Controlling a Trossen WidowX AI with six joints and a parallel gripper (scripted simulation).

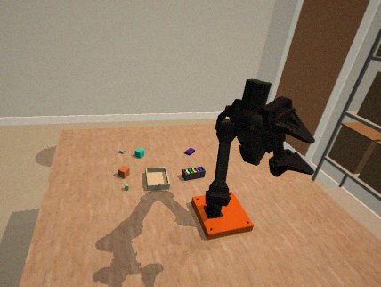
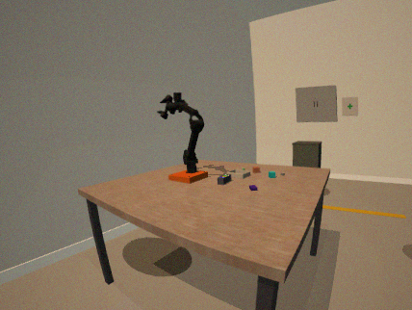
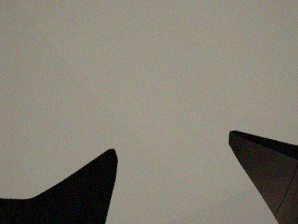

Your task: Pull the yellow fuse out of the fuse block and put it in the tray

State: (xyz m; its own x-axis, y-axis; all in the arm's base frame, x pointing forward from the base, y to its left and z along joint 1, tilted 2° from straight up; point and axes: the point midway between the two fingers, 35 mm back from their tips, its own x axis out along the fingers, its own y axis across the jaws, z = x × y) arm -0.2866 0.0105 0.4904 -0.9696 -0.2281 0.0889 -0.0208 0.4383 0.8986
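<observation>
Now: the yellow fuse 61 cm ahead of my gripper tip and 50 cm below it. Also, from my gripper tip: grey tray: 60 cm ahead, 52 cm below, 19 cm to the left; then orange cube: 66 cm ahead, 50 cm below, 34 cm to the left; then small green cube: 55 cm ahead, 51 cm below, 33 cm to the left.
</observation>
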